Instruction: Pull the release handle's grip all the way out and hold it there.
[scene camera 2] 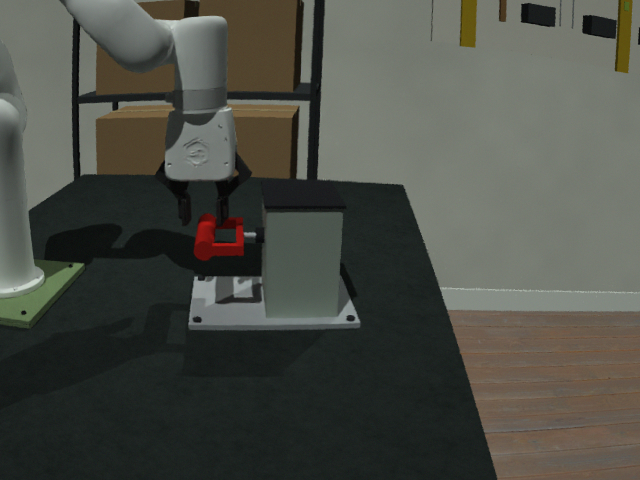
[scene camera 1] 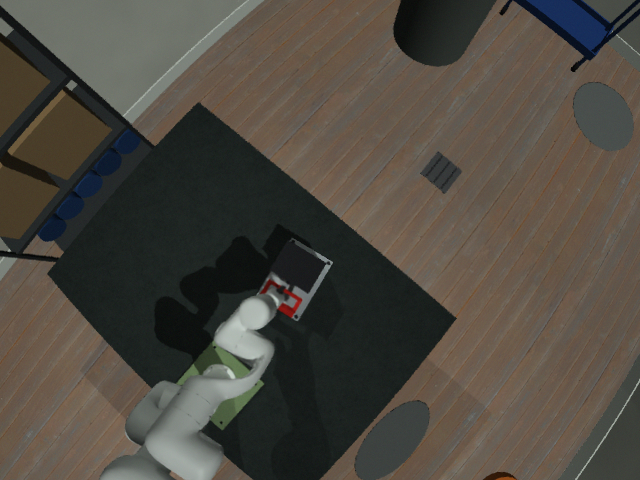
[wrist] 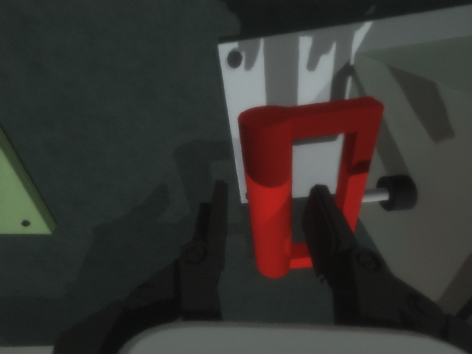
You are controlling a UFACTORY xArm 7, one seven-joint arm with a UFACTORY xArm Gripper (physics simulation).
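The release handle is a red frame with a thick round grip bar. In scene camera 1 part of the red handle shows beside the wrist. A short metal rod joins it to a black collar on the pale housing, which has a black top. My gripper is partly open, with nothing held. Its fingers point down at the bar's upper side: one outside the bar, the other over the frame's opening. Gaps show on both sides. Exact fingertip depth is unclear.
The housing stands on a light baseplate with dark bolts, on a dark mat. The arm's green base plate is on the handle side. A shelf rack with cardboard boxes stands behind.
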